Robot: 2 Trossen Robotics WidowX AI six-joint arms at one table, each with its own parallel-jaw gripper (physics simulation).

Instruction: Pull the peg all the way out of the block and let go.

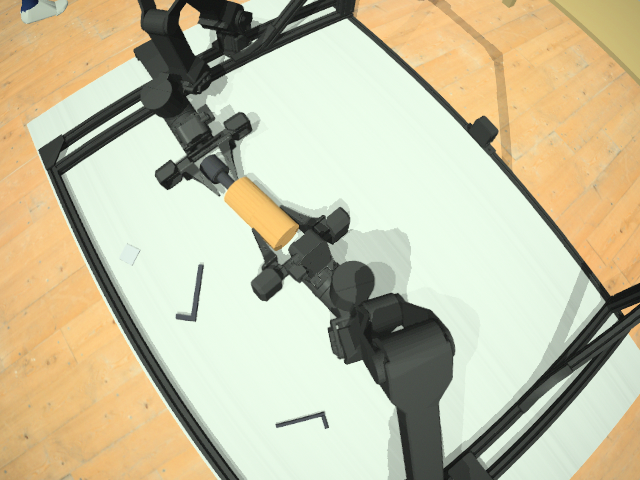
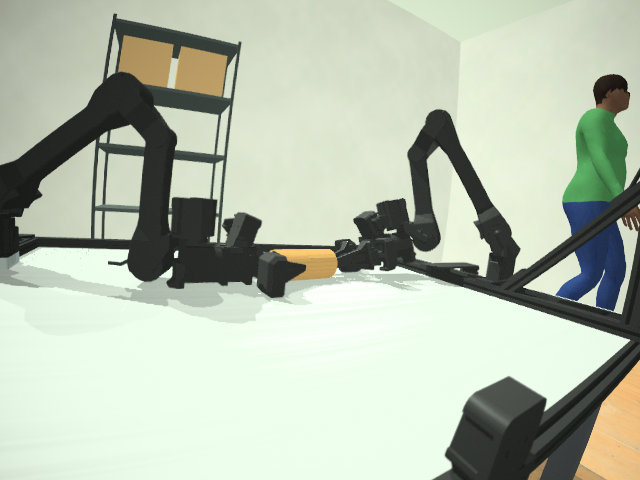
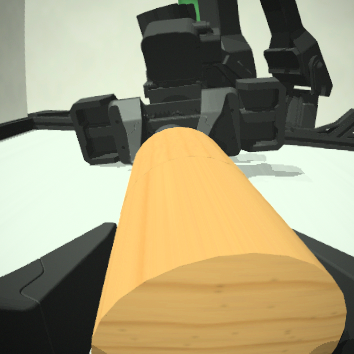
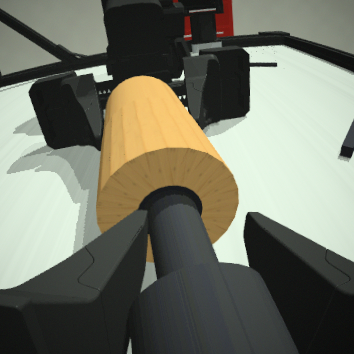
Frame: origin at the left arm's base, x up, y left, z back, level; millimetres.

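Where they show: left gripper, fingertip midpoint: (image 1: 266, 217) (image 2: 296, 264) (image 3: 197, 237); right gripper, fingertip midpoint: (image 1: 229, 189) (image 2: 328, 261) (image 4: 196, 222); left arm's base, link origin: (image 4: 204, 41); right arm's base, link origin: (image 1: 231, 43) (image 2: 498, 282) (image 3: 295, 127).
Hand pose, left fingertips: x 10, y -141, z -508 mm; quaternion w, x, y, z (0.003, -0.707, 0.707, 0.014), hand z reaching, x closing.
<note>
Each offset is from my left fingertips to the top centre of the thing. "spot": to the spot under its first point. Level surfaces: height alone.
The orange wooden cylinder block {dx +27, dy +2, dz -13 mm} (image 1: 261, 213) (image 2: 315, 262) (image 3: 200, 210) (image 4: 145, 120) lies on its side. The dark peg {dx +17, dy +8, dz -91 mm} (image 1: 213, 167) (image 4: 200, 310) has a wide head and a narrower shaft, which still enters the hole in the block's end face. My left gripper (image 1: 267, 219) (image 3: 197, 237) is shut on the block, with fingers on both sides near the far end from the peg. My right gripper (image 1: 229, 186) (image 4: 196, 222) is shut on the peg's head, its fingertips beside the shaft near the block face. The shaft's inner end is hidden in the block.
Two dark L-shaped pieces {dx -22, dy +173, dz +9 mm} (image 1: 196, 294) {dx -24, dy +175, dz +289 mm} (image 1: 305, 419) and a small pale square {spot: dx -27, dy +220, dz -115 mm} (image 1: 129, 254) lie on the white table {dx -29 mm} (image 1: 361, 103). A black frame (image 1: 108, 258) borders it. A shelf rack (image 2: 175, 98) and a person (image 2: 599, 155) are beyond the table.
</note>
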